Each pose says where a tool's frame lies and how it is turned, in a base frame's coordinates. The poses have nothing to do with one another.
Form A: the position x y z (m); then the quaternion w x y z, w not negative.
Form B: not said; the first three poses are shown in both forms.
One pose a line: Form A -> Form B
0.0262, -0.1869, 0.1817, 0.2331, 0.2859, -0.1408, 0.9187 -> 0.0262, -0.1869, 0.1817, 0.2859, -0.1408, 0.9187, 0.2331
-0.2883, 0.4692, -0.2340, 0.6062, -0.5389, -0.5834, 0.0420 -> -0.2883, 0.4692, -0.2340, -0.5389, -0.5834, 0.0420, 0.6062
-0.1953, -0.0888, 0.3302, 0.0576, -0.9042, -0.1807, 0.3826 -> -0.1953, -0.0888, 0.3302, -0.9042, -0.1807, 0.3826, 0.0576
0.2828, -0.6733, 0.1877, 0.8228, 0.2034, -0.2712, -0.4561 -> 0.2828, -0.6733, 0.1877, 0.2034, -0.2712, -0.4561, 0.8228
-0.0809, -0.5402, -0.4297, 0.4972, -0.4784, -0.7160, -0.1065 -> -0.0809, -0.5402, -0.4297, -0.4784, -0.7160, -0.1065, 0.4972
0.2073, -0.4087, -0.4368, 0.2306, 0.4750, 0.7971, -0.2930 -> 0.2073, -0.4087, -0.4368, 0.4750, 0.7971, -0.2930, 0.2306
